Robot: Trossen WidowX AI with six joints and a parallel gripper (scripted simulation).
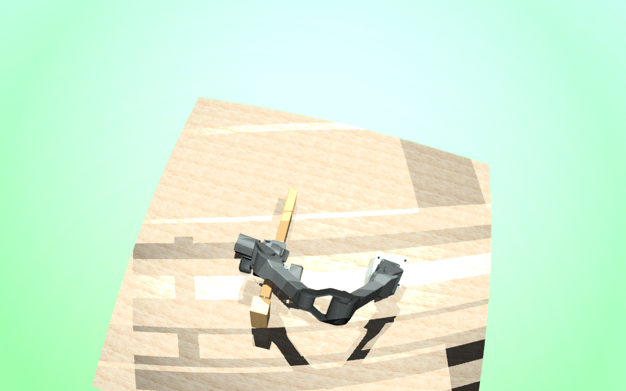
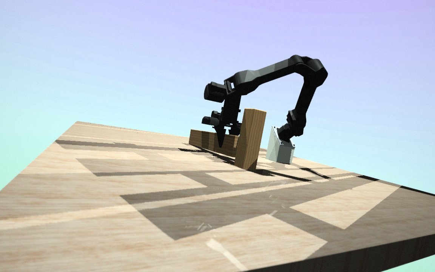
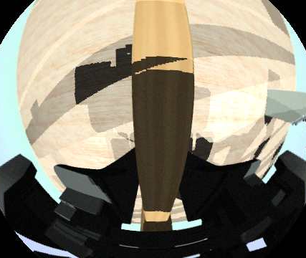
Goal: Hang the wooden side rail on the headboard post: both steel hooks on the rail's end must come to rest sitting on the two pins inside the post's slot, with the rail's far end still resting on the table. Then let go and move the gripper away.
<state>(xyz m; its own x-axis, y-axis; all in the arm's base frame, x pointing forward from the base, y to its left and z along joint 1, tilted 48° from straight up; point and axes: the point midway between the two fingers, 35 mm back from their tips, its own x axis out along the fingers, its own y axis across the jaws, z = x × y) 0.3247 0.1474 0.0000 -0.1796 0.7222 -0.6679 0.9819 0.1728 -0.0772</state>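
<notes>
Now: the upright headboard post 10 mm behind my gripper tip, 140 mm to the left of it and 40 mm above it.
</notes>
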